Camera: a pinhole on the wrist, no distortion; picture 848 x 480 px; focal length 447.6 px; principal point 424.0 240.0 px. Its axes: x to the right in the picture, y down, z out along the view. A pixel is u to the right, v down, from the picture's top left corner.
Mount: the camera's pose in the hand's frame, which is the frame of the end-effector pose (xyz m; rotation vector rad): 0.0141 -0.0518 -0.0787 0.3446 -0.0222 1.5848
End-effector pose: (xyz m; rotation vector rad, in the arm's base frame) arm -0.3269 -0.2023 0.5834 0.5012 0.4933 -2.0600
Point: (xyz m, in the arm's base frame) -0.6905 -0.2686 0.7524
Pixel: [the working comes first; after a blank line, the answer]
In the camera's frame: -0.1746 -0.0424 0.3784

217.5 189.8
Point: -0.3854 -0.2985 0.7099
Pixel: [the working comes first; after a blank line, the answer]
In the camera's frame: 0.0856 0.0327 0.2287

591.6 304.0
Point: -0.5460 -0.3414 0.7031
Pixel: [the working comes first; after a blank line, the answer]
In the camera's frame: -0.0180 -0.0623 0.3177

398.6 152.2
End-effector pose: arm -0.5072 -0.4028 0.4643 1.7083 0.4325 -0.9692
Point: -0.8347 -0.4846 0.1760
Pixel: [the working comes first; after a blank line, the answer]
In the camera's frame: -0.2454 0.0511 0.3731

129.6 301.3
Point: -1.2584 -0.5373 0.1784
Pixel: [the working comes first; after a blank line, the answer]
In the camera's frame: -0.4622 0.3501 0.5873

outside the picture
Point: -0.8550 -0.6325 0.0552
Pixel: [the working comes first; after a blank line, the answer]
In the camera's frame: -0.2447 -0.0219 0.5507

225.1 222.2
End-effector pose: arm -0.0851 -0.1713 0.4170 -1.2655 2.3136 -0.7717
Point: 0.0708 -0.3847 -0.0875
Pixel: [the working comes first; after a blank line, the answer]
In the camera's frame: 0.3147 -0.0095 0.5727

669.9 232.6
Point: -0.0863 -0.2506 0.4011
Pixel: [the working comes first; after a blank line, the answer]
In the camera's frame: 0.0528 -0.0334 0.1121

634.8 106.6
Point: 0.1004 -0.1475 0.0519
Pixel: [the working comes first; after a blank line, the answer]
In the camera's frame: 0.2768 0.1829 0.3775

752.2 456.9
